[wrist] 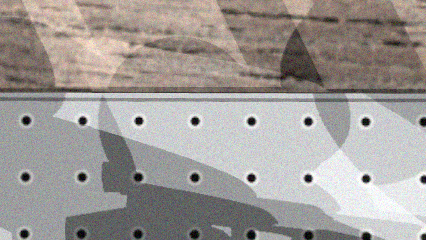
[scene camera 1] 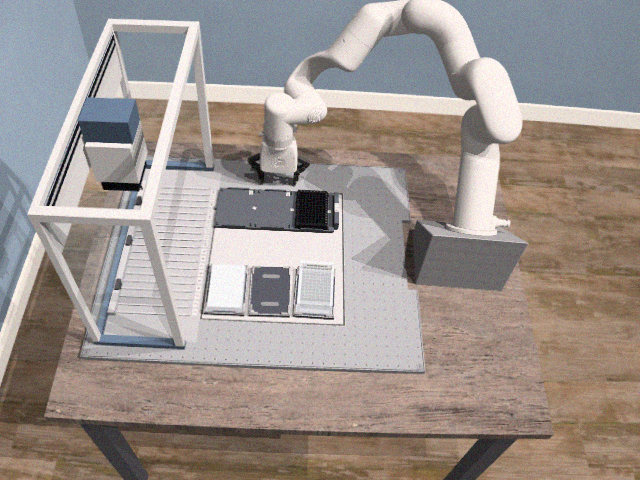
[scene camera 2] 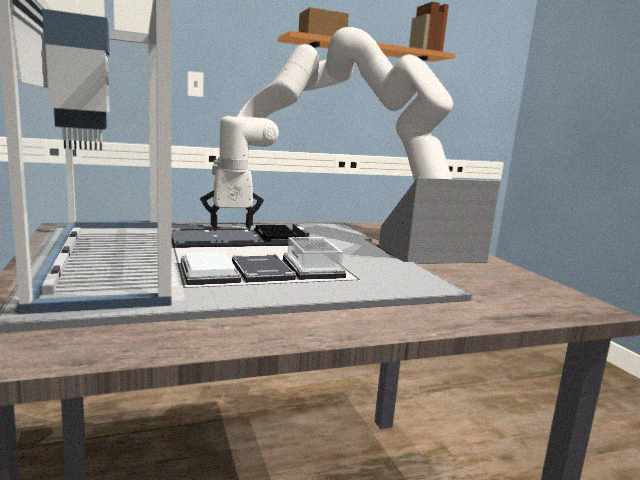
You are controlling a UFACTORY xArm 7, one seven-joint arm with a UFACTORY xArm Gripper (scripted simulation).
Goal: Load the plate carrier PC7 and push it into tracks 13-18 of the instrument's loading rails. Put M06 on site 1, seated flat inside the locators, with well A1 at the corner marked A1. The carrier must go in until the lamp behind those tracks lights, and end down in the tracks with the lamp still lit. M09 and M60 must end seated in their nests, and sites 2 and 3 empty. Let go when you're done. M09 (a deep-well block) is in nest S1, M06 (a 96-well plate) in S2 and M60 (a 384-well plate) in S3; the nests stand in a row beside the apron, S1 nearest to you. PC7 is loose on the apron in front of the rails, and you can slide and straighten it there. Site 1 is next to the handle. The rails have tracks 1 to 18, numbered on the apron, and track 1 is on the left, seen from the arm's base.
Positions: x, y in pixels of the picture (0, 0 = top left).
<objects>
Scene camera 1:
my gripper: 278, 181
black 96-well plate M06: 316, 216
white plate M60: 226, 290
clear deep-well block M09: 314, 296
dark plate carrier PC7: 240, 208
dark nest S2: 262, 289
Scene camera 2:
my gripper: 231, 228
white plate M60: 205, 264
clear deep-well block M09: 317, 254
dark plate carrier PC7: 185, 237
dark nest S2: 273, 263
</objects>
